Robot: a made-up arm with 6 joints.
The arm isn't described. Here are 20 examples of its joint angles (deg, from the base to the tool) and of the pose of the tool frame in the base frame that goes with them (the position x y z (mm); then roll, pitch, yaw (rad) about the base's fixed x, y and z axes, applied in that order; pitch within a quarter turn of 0, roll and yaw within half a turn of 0).
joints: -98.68 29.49 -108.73 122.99 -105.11 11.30
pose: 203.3 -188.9 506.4 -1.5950 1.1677 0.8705
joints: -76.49 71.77 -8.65 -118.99 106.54 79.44
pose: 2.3 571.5 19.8 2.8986 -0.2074 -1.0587
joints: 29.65 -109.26 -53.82 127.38 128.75 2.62
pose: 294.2 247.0 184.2 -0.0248 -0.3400 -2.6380
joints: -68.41 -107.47 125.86 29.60 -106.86 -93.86
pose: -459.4 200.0 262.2 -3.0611 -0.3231 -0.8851
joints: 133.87 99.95 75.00 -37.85 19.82 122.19
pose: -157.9 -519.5 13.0 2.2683 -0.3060 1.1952
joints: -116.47 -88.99 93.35 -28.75 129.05 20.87
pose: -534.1 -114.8 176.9 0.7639 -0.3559 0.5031
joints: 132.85 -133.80 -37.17 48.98 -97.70 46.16
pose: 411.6 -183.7 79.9 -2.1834 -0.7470 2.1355
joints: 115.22 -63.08 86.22 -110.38 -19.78 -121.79
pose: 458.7 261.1 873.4 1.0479 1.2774 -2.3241
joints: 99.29 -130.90 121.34 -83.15 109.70 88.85
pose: 69.0 312.8 642.8 -1.8970 0.3947 -1.2567
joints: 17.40 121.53 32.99 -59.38 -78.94 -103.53
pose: 56.1 57.4 -313.0 0.1591 -0.5468 -2.6116
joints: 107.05 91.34 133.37 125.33 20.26 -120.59
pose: 91.9 -84.8 932.4 1.6937 1.2132 1.4841
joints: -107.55 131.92 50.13 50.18 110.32 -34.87
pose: 175.6 548.5 394.2 0.6093 0.3770 -1.8774
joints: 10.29 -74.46 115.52 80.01 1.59 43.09
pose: 60.2 40.6 -422.2 0.4045 -0.9131 -1.0730
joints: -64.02 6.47 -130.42 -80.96 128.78 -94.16
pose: -112.8 427.3 -321.2 -1.6485 -0.9622 3.0080
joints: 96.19 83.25 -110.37 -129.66 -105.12 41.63
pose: -77.7 265.6 625.0 2.7523 -0.1314 -1.5498
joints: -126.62 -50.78 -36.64 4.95 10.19 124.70
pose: -318.6 406.4 -79.7 -2.9564 -0.7507 -1.1049
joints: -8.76 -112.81 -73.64 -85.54 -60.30 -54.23
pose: -68.0 408.2 -303.2 1.2575 -0.9005 -0.3181
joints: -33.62 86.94 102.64 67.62 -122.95 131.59
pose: -154.4 -525.2 138.5 1.5204 -0.4115 2.2073
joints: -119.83 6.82 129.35 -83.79 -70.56 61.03
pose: -572.4 -163.6 425.6 -0.9133 1.1272 0.6124
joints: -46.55 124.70 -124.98 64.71 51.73 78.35
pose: -220.1 618.1 298.3 1.9132 -0.0550 -0.9170
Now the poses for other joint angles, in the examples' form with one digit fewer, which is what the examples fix.
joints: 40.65 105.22 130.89 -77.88 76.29 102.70
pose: -345 -640 -9 0.865 0.055 0.824
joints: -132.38 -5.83 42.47 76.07 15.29 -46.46
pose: 43 550 -112 0.751 -0.351 -1.706
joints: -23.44 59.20 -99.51 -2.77 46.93 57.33
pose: -562 -130 -128 0.257 -0.459 0.449
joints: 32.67 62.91 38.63 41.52 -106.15 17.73
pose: 302 43 379 2.786 0.191 -2.557
